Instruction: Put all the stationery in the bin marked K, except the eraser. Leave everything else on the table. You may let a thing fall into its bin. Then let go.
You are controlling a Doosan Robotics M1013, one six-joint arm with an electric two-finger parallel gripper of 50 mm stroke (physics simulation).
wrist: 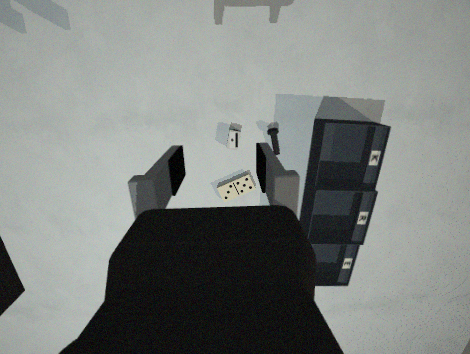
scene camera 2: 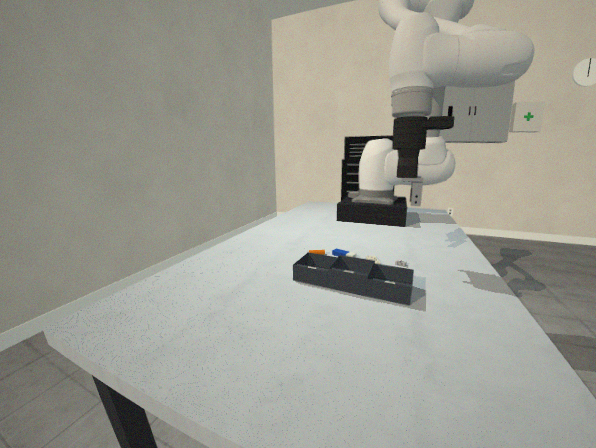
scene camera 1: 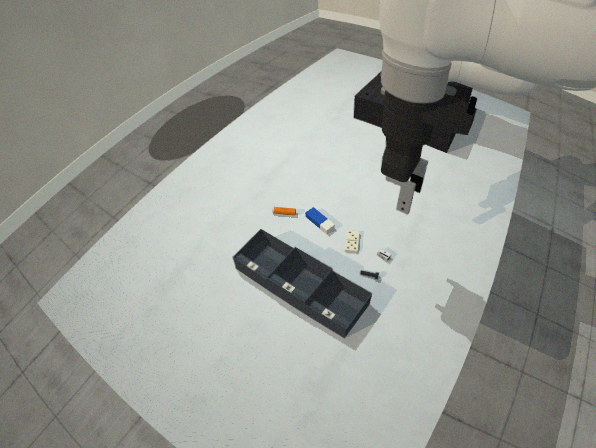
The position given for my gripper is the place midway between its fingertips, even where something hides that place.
I see my gripper (scene camera 1: 408, 199) and a dark three-compartment tray (scene camera 1: 309, 285).
The dark three-compartment tray also shows in the wrist view (wrist: 345, 159) and in scene camera 2 (scene camera 2: 364, 277). My gripper shows as well in the wrist view (wrist: 220, 159) and in scene camera 2 (scene camera 2: 414, 203).
